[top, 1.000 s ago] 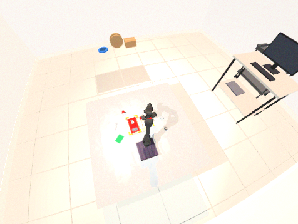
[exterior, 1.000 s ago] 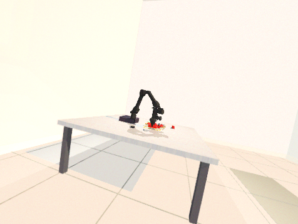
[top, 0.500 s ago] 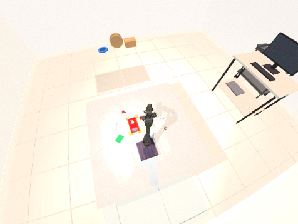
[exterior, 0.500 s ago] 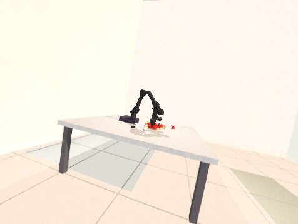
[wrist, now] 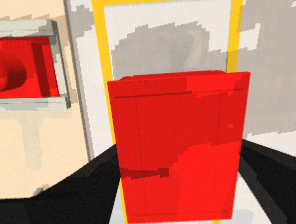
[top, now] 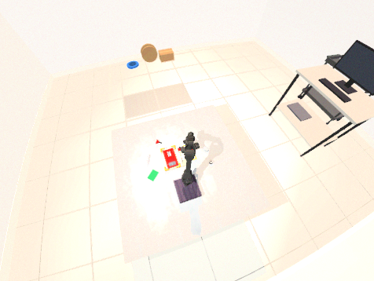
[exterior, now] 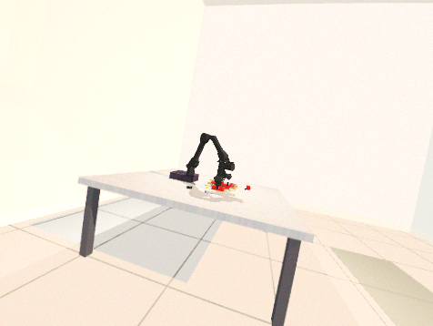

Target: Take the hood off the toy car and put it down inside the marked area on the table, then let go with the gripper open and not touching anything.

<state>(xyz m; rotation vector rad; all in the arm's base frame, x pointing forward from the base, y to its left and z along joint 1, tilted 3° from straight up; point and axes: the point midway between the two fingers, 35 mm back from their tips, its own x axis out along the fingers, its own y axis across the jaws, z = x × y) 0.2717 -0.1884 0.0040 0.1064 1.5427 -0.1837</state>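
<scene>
Right now my gripper tip is 1 cm below the toy car hood. From my gripper tip the other things lie so: green flat piece: 44 cm to the left, 5 cm behind, 1 cm below; then grey wheel: 20 cm behind, 13 cm to the right.
</scene>
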